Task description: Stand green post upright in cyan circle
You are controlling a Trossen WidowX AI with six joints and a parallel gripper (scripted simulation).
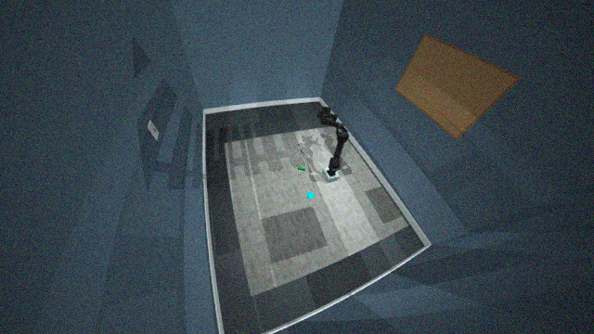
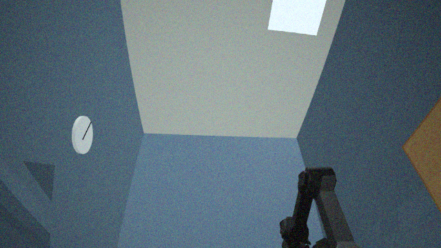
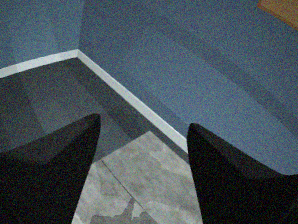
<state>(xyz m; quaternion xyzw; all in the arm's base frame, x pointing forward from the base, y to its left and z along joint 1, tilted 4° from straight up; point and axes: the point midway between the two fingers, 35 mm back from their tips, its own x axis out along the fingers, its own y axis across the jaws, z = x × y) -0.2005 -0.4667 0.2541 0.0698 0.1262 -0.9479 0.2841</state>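
The green post lies 44 cm ahead of my gripper tip, 31 cm to the left of it and 28 cm below it. Round my gripper tip: cyan circle (51 cm ahead, 57 cm to the left, 29 cm below).
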